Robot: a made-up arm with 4 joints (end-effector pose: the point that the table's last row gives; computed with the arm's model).
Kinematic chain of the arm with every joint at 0, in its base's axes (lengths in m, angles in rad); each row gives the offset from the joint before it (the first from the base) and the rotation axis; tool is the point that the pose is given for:
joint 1: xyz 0 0 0.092 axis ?
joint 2: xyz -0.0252 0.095 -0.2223 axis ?
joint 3: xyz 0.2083 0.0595 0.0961 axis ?
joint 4: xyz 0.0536 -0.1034 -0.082 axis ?
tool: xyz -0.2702 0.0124 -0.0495
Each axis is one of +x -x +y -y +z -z.
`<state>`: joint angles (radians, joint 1 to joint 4).
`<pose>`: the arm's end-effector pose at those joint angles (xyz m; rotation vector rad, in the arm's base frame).
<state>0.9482 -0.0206 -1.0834 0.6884</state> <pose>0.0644 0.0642 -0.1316 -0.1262 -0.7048 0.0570</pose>
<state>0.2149 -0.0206 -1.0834 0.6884</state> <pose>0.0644 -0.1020 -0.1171 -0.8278 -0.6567 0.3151</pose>
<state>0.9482 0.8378 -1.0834 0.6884</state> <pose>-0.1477 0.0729 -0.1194 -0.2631 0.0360 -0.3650</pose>
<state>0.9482 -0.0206 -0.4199 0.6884</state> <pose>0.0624 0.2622 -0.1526 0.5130 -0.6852 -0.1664</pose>
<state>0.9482 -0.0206 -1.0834 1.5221</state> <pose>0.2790 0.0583 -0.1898 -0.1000 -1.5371 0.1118</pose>
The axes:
joint 1: +x
joint 2: -z
joint 3: +x
joint 4: -y

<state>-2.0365 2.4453 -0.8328 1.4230</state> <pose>-0.4035 -0.3230 0.1146 2.0101 1.1431 0.9659</pose>
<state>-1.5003 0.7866 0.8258 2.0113</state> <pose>0.4301 -0.4024 0.1104 -0.8299 -2.6273 0.5022</pose>
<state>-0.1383 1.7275 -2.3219 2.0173</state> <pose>-0.1909 -0.2840 0.2810 -1.3946 0.3940 0.7418</pose>
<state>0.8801 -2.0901 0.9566 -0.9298</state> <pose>0.0130 0.2269 0.1467 -0.0842 0.4507 2.5803</pose>
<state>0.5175 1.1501 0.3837 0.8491</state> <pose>0.1098 0.2452 -0.2916 0.2436 -0.6185 -1.4350</pose>
